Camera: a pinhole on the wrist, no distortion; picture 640 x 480 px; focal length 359.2 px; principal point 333.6 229.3 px. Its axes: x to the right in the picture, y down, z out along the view. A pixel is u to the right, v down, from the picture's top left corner.
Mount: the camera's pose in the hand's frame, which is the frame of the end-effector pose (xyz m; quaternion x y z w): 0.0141 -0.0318 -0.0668 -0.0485 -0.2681 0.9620 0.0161
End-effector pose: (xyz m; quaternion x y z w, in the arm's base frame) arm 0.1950 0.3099 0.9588 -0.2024 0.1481 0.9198 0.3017
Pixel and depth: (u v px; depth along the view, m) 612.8 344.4 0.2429
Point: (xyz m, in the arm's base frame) 0.4484 0.4090 1.0919
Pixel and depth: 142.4 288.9 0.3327
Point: 0.1827 0.6687 1.0250
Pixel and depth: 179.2 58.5 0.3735
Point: 0.0434 0.5810 1.1954
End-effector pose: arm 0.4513 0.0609 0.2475 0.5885 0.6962 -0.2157 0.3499
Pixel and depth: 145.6 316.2 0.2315
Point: 0.2708 0.0114 0.0686
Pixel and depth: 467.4 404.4 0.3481
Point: 0.1530 -0.2081 0.2341
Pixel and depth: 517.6 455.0 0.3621
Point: 0.0993 -0.2416 0.2856
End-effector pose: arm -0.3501 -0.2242 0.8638 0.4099 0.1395 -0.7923 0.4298
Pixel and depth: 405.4 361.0 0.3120
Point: -0.6256 -0.0862 0.9720
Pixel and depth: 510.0 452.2 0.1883
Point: -0.5124 -0.0512 0.9254
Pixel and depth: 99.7 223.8 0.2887
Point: -0.6540 -0.3239 0.8304
